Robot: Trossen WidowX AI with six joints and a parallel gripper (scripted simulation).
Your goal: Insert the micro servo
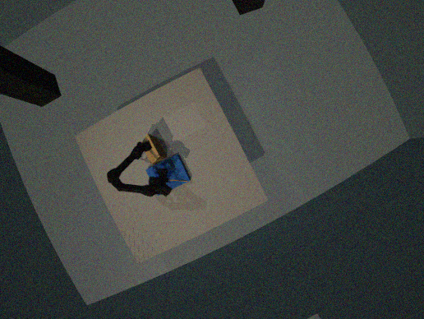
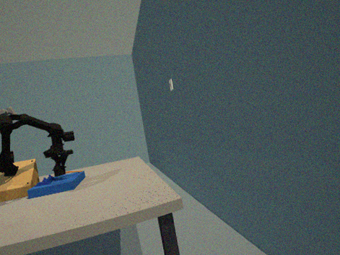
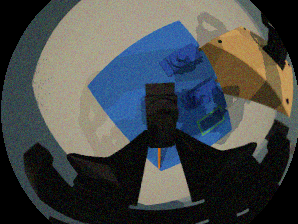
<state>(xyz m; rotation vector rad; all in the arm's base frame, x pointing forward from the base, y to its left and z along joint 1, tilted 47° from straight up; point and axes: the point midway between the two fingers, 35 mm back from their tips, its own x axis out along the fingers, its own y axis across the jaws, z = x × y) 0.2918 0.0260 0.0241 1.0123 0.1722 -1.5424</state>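
Now: gripper tip 100 mm above the blue robot deck, 10 mm to the right of it and 10 mm short of it.
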